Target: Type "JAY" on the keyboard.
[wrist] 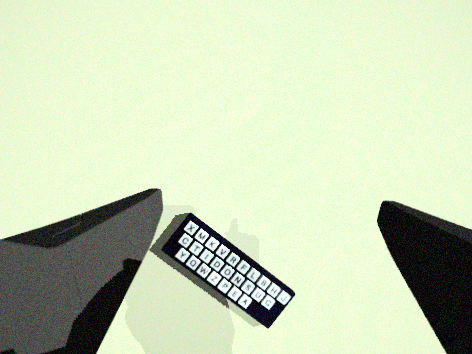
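The small black keyboard with white letter keys lies on the pale surface in the lower middle of the wrist view, slanting down to the right. The J key is at the right end of its top row. The A key is at the right end of the bottom row, and the Y key is at that row's left end. My gripper is wide open and empty, above the surface. The keyboard shows between its two fingers, nearer the left one. No key is covered by a finger.
The pale green surface fills the rest of the view. A faint shadow of the arm and gripper falls on it around and below the keyboard.
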